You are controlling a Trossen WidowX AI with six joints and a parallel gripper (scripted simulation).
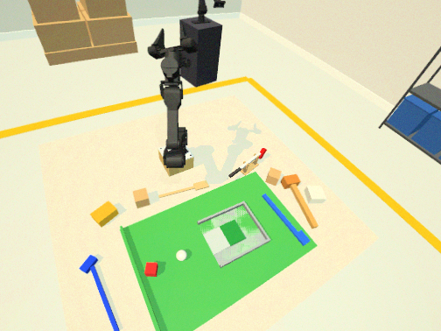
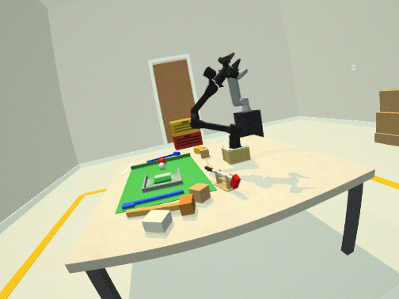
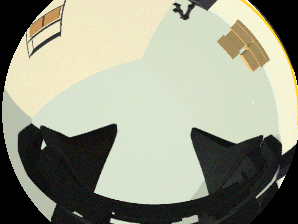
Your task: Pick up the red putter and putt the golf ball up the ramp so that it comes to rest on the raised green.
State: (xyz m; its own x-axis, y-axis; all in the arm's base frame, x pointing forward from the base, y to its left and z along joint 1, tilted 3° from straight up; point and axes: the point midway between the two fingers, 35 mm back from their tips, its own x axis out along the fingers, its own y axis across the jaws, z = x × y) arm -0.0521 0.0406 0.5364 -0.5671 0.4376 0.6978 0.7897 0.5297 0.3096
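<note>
Now: gripper tip 35 cm short of the wooden stand, 24 cm to the right of it and 61 cm above it. Round my gripper tip: red block: 49 cm ahead, 46 cm to the right, 62 cm below; then yellow block: 17 cm ahead, 49 cm to the right, 62 cm below; then white golf ball: 52 cm ahead, 34 cm to the right, 62 cm below.
</note>
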